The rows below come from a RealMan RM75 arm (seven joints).
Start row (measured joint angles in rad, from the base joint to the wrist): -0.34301, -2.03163, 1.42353, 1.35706, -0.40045, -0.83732, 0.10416
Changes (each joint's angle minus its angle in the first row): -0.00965, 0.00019, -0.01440, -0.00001, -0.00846, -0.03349, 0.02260; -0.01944, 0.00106, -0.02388, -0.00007, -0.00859, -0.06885, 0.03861; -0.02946, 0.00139, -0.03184, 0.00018, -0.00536, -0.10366, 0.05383; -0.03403, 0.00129, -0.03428, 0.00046, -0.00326, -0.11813, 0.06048; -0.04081, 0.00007, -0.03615, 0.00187, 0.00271, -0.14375, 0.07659; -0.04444, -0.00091, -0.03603, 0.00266, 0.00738, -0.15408, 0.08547; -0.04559, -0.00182, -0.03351, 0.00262, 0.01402, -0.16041, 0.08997
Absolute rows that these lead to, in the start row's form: -0.35266, -2.03144, 1.40913, 1.35705, -0.40891, -0.87081, 0.12676; -0.36245, -2.03057, 1.39965, 1.35699, -0.40904, -0.90617, 0.14277; -0.37247, -2.03024, 1.39169, 1.35724, -0.40581, -0.94098, 0.15799; -0.37704, -2.03034, 1.38925, 1.35752, -0.40371, -0.95545, 0.16464; -0.38382, -2.03156, 1.38738, 1.35893, -0.39774, -0.98107, 0.18075; -0.38745, -2.03254, 1.38750, 1.35972, -0.39307, -0.99140, 0.18963; -0.38860, -2.03345, 1.39002, 1.35968, -0.38643, -0.99773, 0.19413
